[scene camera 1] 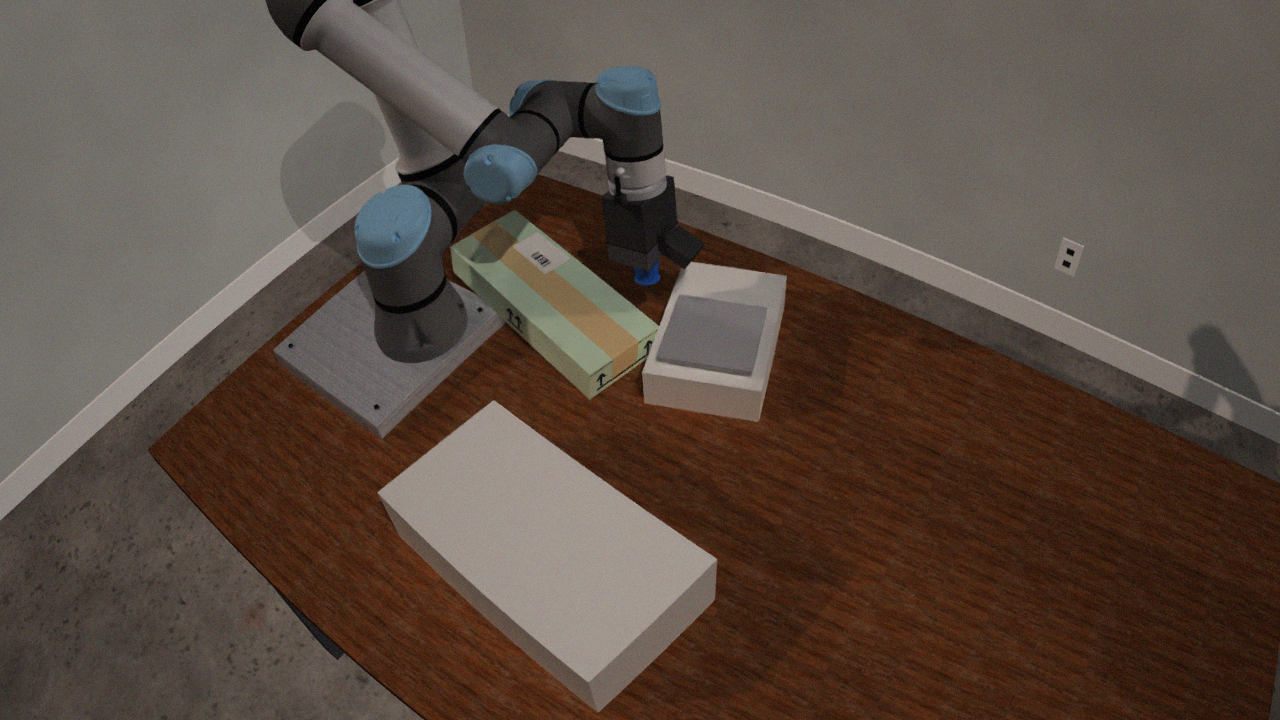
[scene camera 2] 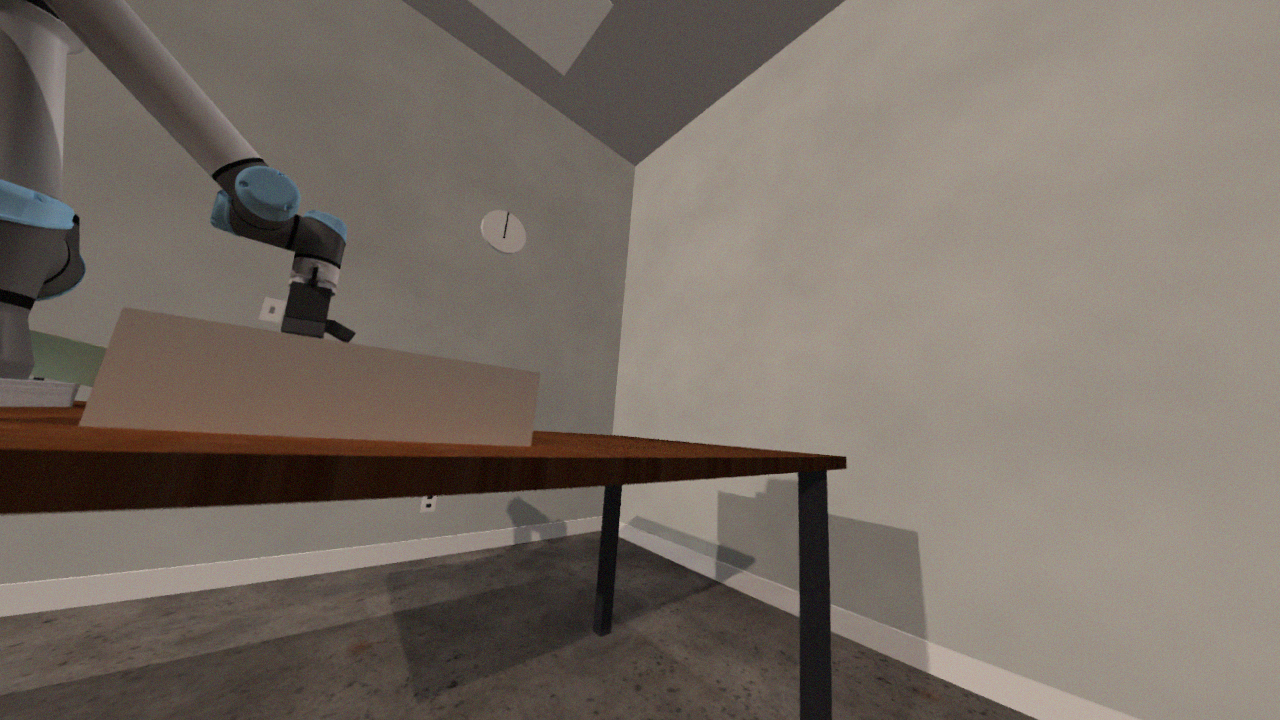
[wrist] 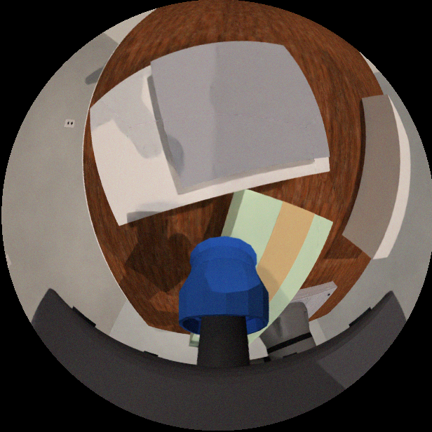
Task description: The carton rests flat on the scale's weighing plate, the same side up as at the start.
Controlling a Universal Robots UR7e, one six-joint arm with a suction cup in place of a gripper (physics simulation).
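Frame: origin at the arm's base, x ahead, y left, z up, level; metres.
Seen in the pictures: hand at its tool point: (scene camera 1: 647, 277); arm's base at its link origin: (scene camera 1: 421, 327).
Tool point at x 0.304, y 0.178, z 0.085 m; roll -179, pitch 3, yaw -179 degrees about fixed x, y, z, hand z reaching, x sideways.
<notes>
Offsets run from my tool point to a thing's top centre. "*": to the spot under its first point. Level surfaces: height alone.
The carton (scene camera 1: 572, 300) (wrist: 250, 215) is a long pale green box with orange tape and a barcode label on top. It lies flat on the table, its near end close beside the scale. Part of the carton (scene camera 2: 71, 358) shows at the left in scene camera 2. The scale {0.040 m down, 0.101 m ahead, 0.025 m left} (scene camera 1: 698, 396) (wrist: 120, 165) is a low white box with a grey weighing plate {* 0.040 m down, 0.115 m ahead, 0.019 m right} (scene camera 1: 713, 334) (wrist: 240, 115) and no carton on it. My gripper (scene camera 1: 647, 275) (wrist: 223, 245), a blue suction cup, is open and holds nothing. It hangs behind the carton and left of the scale in scene camera 1; its exact height is unclear.
A large white box {0.019 m down, 0.103 m ahead, 0.405 m right} (scene camera 1: 546, 546) (scene camera 2: 313, 385) (wrist: 382, 175) lies on the table in front of the carton and scale. The arm's grey base plate (scene camera 1: 331, 358) sits left of the carton. Walls rise behind the wooden table {0.118 m down} (scene camera 1: 939, 501).
</notes>
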